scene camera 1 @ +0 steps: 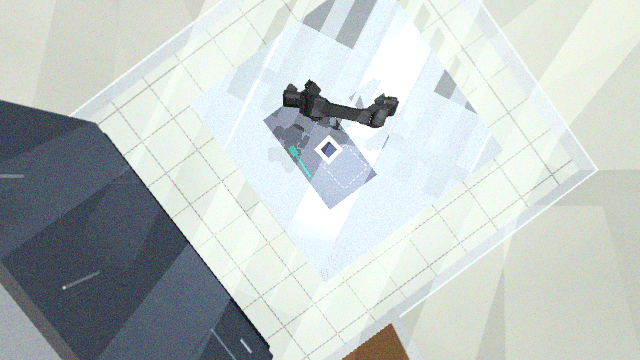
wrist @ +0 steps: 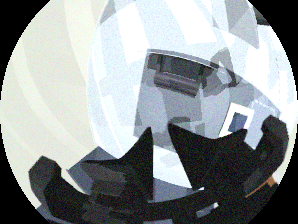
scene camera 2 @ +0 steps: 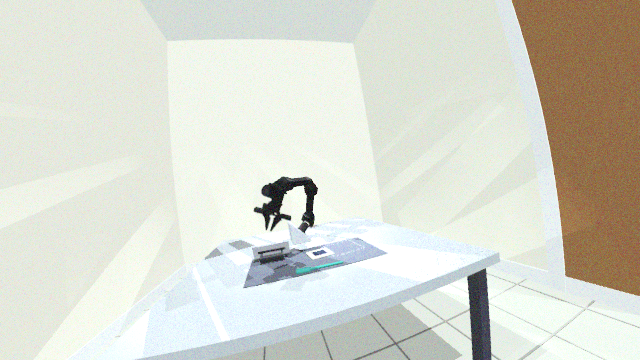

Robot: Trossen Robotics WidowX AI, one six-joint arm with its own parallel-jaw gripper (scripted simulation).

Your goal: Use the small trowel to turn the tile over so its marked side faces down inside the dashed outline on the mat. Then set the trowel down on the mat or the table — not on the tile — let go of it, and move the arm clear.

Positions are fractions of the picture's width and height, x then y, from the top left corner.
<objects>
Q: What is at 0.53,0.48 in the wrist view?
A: A grey mat.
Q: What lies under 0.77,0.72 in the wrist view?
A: The gripper.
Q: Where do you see a grey mat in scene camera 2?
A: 0.42,0.76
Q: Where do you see a grey mat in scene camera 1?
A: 0.45,0.35
</objects>
